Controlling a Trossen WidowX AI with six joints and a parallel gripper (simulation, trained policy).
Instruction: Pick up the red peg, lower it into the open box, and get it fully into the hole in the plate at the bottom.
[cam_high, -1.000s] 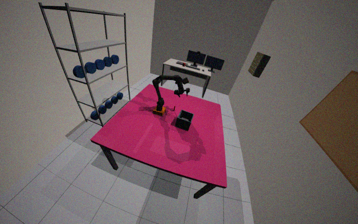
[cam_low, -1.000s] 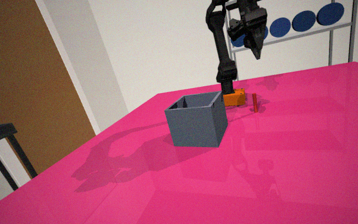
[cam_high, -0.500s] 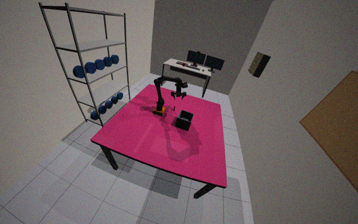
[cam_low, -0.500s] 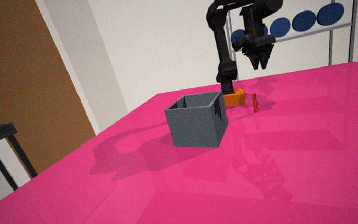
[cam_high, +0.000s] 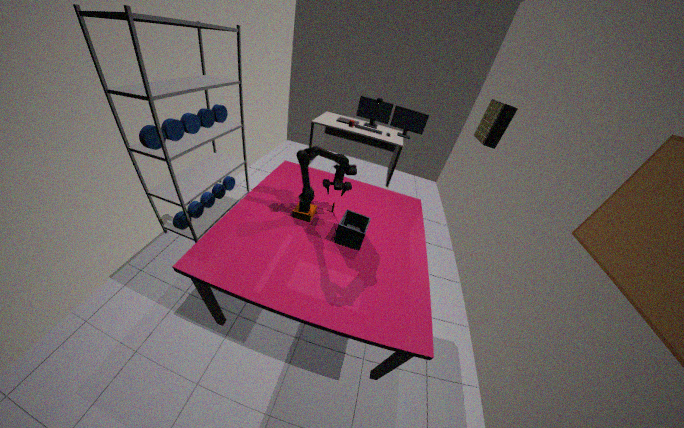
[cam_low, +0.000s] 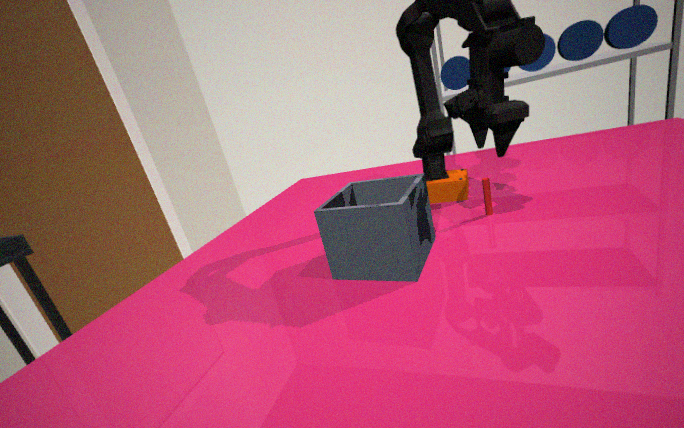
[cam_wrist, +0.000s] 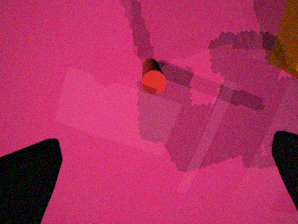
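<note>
My gripper tip is 1 cm short of the red peg, 2 cm to the left of it and 9 cm above it.
</note>
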